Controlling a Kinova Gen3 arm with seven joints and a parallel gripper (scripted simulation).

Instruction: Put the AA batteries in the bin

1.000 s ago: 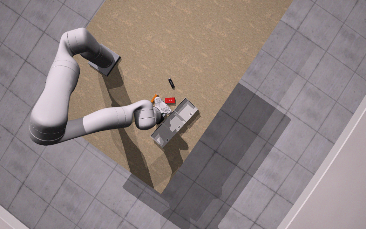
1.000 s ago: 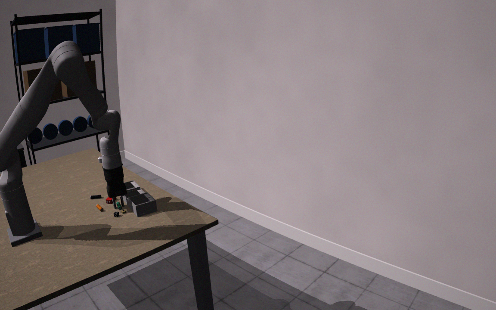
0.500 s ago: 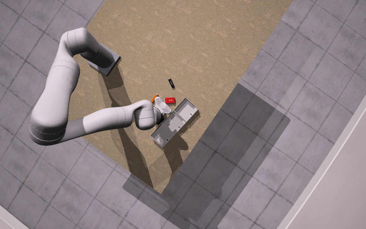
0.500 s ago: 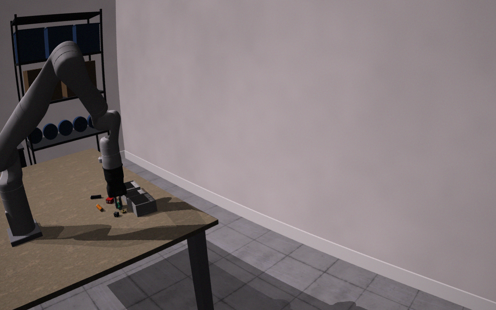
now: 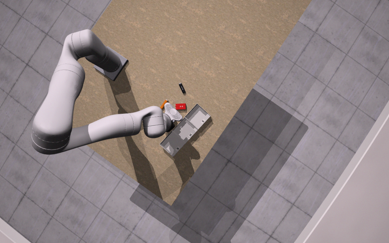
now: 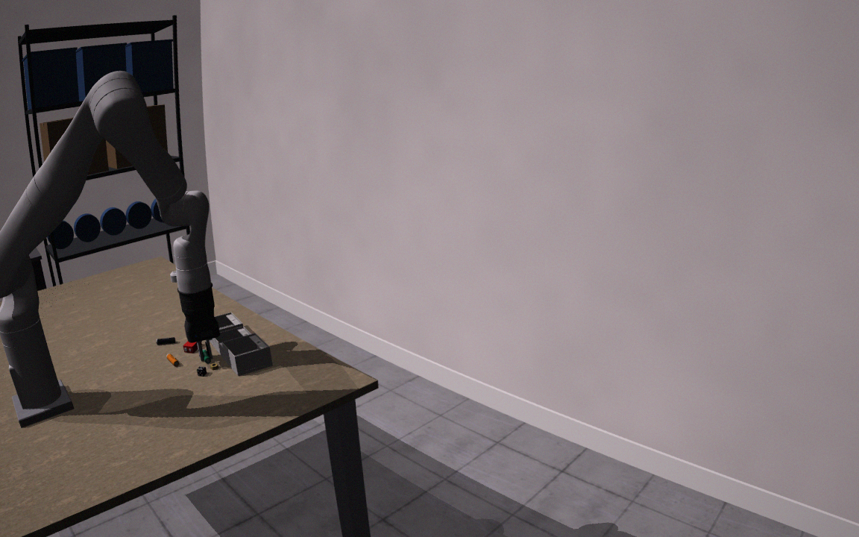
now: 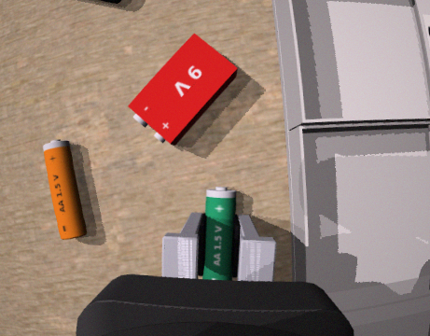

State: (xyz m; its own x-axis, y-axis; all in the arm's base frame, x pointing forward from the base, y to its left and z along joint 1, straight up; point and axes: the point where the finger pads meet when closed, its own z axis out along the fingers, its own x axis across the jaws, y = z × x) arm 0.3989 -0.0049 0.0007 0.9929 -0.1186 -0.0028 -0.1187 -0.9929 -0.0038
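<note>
Now: the yellow nut 6 cm to the right of my hand and 2 cm below it. From my hand the other things lie so: black die: 7 cm to the right, 3 cm behind, 1 cm below; then green AA battery: 1 cm below; then red 9 V battery: 6 cm to the left, 2 cm behind, 1 cm below.
</note>
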